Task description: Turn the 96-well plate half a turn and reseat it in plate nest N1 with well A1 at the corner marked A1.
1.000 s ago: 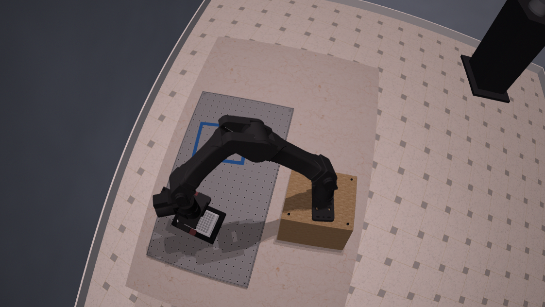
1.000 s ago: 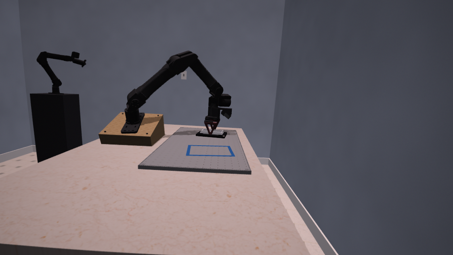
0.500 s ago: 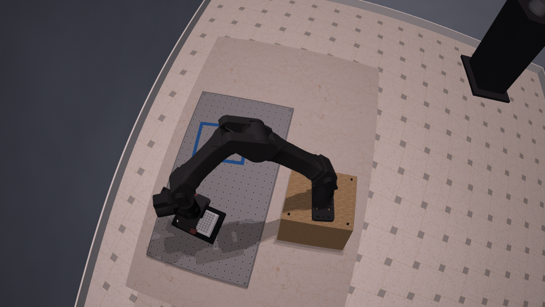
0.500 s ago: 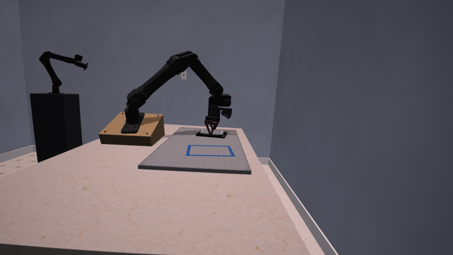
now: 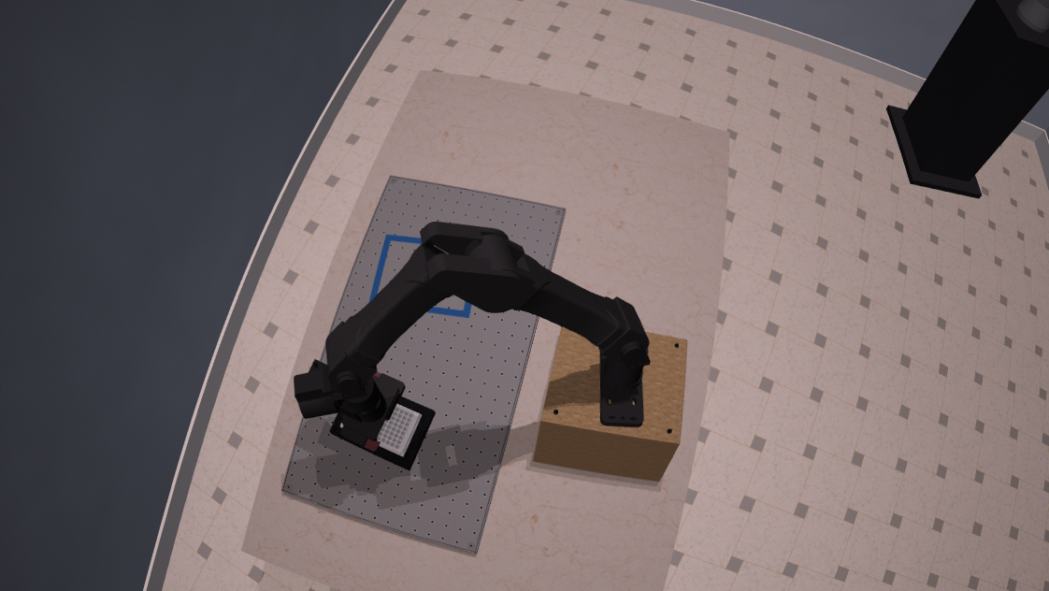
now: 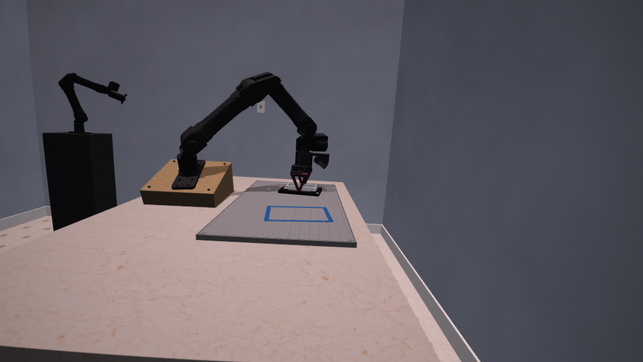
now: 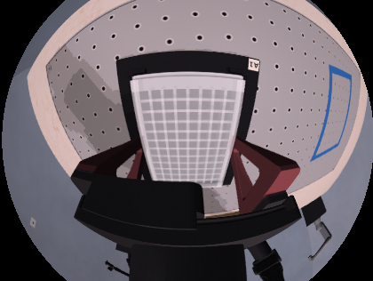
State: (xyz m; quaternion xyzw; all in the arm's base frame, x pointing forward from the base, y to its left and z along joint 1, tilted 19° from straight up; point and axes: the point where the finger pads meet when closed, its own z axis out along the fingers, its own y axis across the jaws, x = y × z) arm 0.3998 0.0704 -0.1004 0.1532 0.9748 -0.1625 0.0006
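Now: the black plate nest N1 1 cm below my hand. The rest, counted from my hand: 96-well plate right at my hand; A1 label 7 cm to the right, 6 cm ahead, 1 cm below.
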